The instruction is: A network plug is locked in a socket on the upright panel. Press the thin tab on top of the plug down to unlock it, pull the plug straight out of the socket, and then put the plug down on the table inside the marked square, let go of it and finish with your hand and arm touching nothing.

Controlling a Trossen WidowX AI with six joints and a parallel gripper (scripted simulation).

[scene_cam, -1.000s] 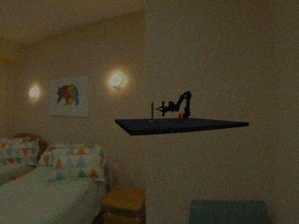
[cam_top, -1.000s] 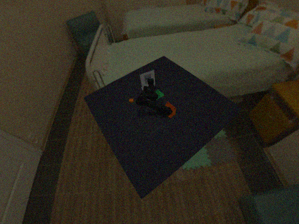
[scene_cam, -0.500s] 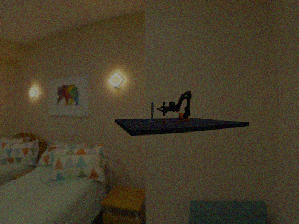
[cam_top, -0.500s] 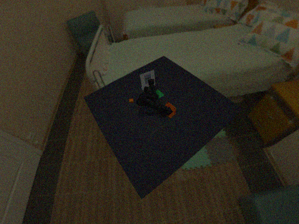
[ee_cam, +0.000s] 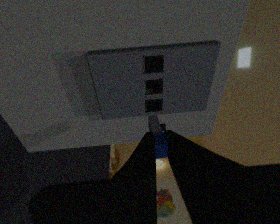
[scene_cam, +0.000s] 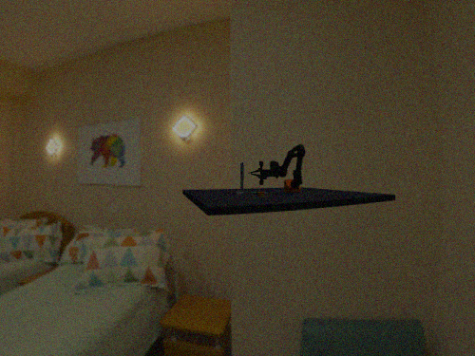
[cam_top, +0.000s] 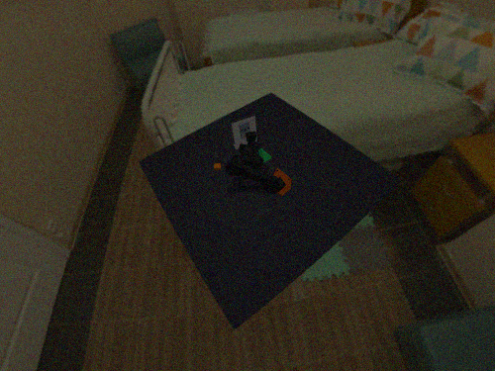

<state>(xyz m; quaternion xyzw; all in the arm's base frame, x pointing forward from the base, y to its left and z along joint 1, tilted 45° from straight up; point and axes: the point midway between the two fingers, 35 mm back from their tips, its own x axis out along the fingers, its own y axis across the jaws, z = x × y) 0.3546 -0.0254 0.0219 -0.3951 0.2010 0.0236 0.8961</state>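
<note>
Now: gripper tip 160 mm above the green marked square, 80 mm past it and 30 mm to the left of it. Also, from my gripper tip: network plug right at my gripper tip; orange block 270 mm to the left, 150 mm below, 10 mm behind; upright panel 80 mm ahead, 50 mm below.
</note>
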